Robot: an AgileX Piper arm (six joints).
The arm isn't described. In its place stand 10 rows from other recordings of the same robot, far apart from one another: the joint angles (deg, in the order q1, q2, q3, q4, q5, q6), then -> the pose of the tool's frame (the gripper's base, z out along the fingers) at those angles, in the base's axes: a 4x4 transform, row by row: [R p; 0 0 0 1], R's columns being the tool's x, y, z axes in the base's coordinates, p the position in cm.
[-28.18 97.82 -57.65 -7.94 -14.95 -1.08] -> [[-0.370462, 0.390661, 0.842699, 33.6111], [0.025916, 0.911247, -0.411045, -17.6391], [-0.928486, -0.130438, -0.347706, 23.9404], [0, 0, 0, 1]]
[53.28 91.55 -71.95 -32.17 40.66 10.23] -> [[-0.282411, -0.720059, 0.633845, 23.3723], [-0.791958, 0.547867, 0.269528, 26.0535], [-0.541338, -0.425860, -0.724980, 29.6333], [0, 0, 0, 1]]
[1.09 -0.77 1.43 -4.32 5.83 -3.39] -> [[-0.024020, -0.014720, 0.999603, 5.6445], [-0.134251, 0.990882, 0.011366, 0.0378], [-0.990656, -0.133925, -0.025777, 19.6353], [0, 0, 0, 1]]
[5.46 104.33 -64.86 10.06 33.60 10.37] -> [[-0.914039, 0.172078, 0.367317, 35.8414], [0.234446, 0.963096, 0.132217, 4.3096], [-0.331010, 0.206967, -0.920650, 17.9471], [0, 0, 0, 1]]
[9.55 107.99 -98.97 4.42 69.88 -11.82] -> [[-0.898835, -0.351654, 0.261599, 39.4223], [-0.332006, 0.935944, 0.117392, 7.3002], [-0.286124, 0.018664, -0.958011, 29.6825], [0, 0, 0, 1]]
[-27.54 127.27 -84.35 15.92 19.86 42.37] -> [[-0.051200, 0.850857, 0.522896, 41.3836], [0.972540, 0.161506, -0.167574, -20.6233], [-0.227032, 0.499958, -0.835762, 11.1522], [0, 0, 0, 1]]
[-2.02 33.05 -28.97 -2.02 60.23 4.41] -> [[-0.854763, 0.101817, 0.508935, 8.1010], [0.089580, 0.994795, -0.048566, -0.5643], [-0.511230, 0.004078, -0.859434, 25.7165], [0, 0, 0, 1]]
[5.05 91.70 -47.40 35.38 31.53 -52.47] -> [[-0.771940, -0.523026, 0.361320, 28.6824], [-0.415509, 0.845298, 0.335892, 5.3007], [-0.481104, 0.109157, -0.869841, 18.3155], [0, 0, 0, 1]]
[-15.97 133.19 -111.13 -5.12 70.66 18.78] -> [[-0.836733, 0.547375, 0.016081, 45.1016], [0.543874, 0.834088, -0.092189, -13.7042], [-0.063875, -0.068391, -0.995612, 15.9303], [0, 0, 0, 1]]
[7.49 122.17 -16.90 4.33 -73.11 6.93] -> [[-0.458162, -0.001052, 0.888868, 23.9481], [0.083074, 0.995572, 0.043998, 2.4855], [-0.884978, 0.094000, -0.456046, 4.9334], [0, 0, 0, 1]]
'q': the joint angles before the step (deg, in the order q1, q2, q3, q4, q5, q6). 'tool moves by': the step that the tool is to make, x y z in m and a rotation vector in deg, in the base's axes. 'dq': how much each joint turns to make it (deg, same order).
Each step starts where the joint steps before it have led.
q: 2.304 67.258 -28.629 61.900 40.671 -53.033
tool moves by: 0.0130 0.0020 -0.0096 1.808 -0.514 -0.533
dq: -0.004 4.509 -0.102 7.504 -1.498 -7.487
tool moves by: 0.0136 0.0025 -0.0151 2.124 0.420 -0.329
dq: 0.005 5.825 -0.005 8.757 -0.429 -8.892
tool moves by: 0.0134 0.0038 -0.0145 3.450 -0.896 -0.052
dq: -0.002 6.033 -0.059 11.141 1.684 -11.359
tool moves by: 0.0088 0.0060 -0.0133 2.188 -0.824 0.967
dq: 0.867 5.039 -0.156 7.699 2.081 -8.617
